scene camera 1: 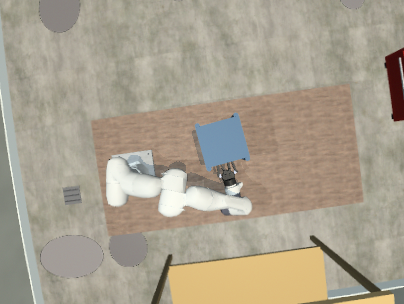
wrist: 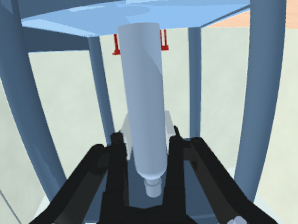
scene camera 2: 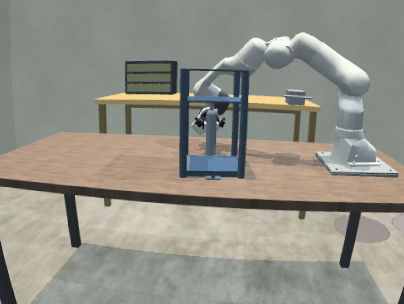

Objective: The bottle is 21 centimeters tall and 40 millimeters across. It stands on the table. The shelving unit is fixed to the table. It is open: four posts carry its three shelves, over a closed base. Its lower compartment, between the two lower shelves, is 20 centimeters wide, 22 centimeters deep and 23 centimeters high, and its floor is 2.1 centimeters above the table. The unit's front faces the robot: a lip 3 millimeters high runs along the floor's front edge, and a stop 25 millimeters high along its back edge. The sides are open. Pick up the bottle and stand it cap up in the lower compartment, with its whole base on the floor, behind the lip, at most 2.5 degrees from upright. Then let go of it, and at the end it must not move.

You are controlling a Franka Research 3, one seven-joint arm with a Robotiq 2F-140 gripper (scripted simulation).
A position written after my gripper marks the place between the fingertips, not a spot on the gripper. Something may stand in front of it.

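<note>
My gripper is there at (wrist: 148, 121), and a bottle is there too, at (wrist: 140, 45). Scene camera 1 does not show the bottle, which is hidden by a shelving unit. That unit I see in scene camera 2 (scene camera 2: 212, 167) and also in the wrist view (wrist: 33, 33).
</note>
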